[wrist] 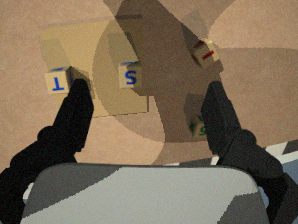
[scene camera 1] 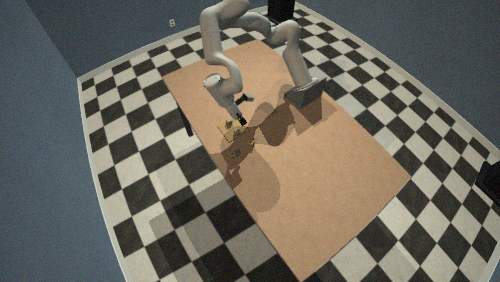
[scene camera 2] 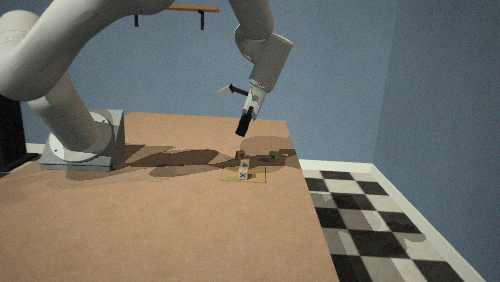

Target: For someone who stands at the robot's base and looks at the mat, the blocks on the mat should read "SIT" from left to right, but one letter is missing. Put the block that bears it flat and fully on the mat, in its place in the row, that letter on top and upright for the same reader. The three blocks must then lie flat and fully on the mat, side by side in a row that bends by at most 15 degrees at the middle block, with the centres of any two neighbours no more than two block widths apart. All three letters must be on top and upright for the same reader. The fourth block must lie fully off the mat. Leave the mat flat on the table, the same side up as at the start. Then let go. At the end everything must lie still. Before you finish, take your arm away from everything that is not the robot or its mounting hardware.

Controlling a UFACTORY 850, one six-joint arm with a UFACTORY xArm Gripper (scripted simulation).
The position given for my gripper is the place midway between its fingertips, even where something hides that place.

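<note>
My gripper (scene camera 2: 241,129) is visible, and the wrist view contains the gripper (wrist: 147,94) as well. A tan mat (wrist: 93,50) is visible too.
</note>
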